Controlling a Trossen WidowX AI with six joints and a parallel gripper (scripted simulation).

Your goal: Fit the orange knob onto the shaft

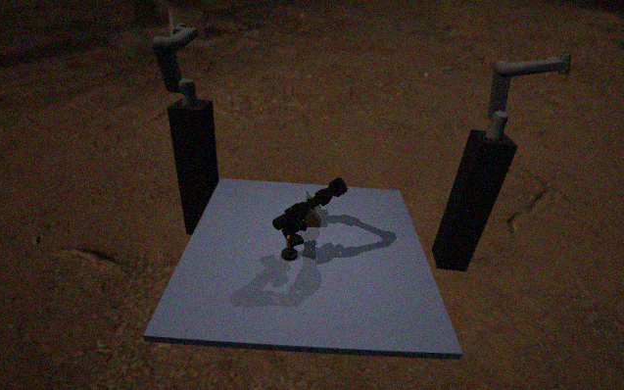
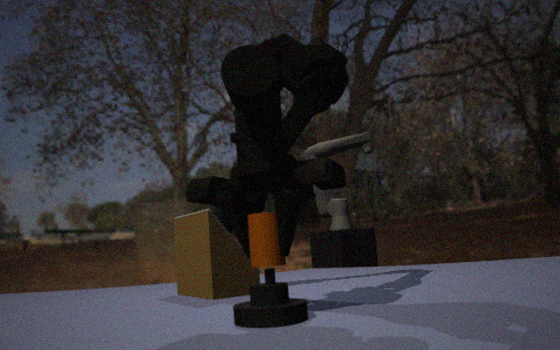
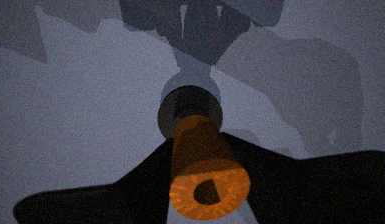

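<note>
Right now my gripper tip is 2 cm below the orange knob. The rest, counted from my gripper tip: pedestal 4 cm below.
</note>
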